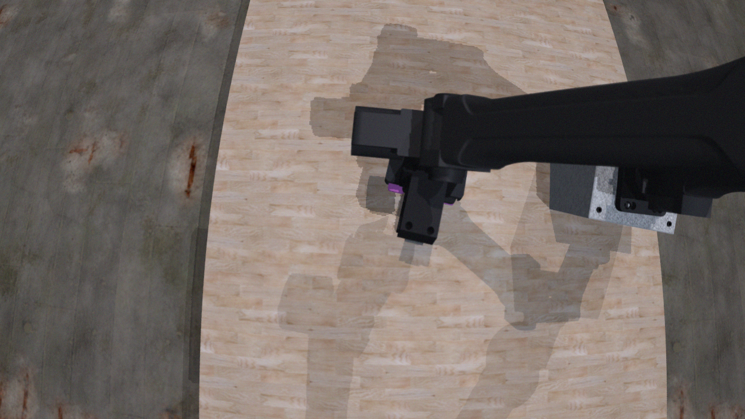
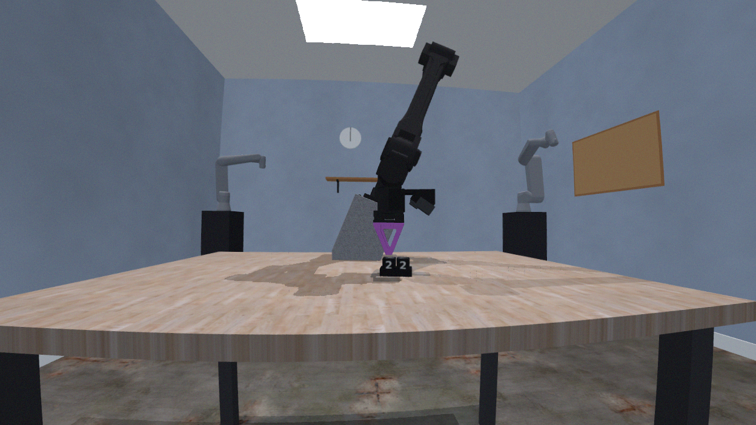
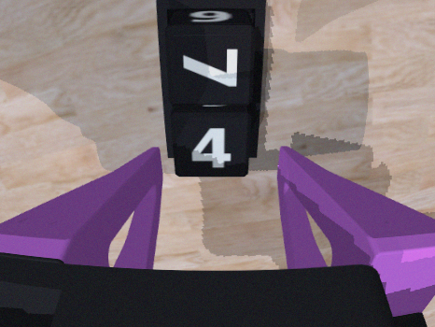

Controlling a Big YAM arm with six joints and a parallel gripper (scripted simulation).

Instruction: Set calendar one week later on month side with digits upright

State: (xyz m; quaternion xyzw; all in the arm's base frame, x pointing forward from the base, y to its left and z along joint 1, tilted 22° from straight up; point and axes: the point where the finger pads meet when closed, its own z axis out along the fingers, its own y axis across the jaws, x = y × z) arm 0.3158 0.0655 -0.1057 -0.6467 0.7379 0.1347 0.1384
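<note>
Right now my hand is 5 cm above the black tray and 2 cm to the right of it. From my hand the other things lie so: black cube 3 cm to the left, 3 cm below.
</note>
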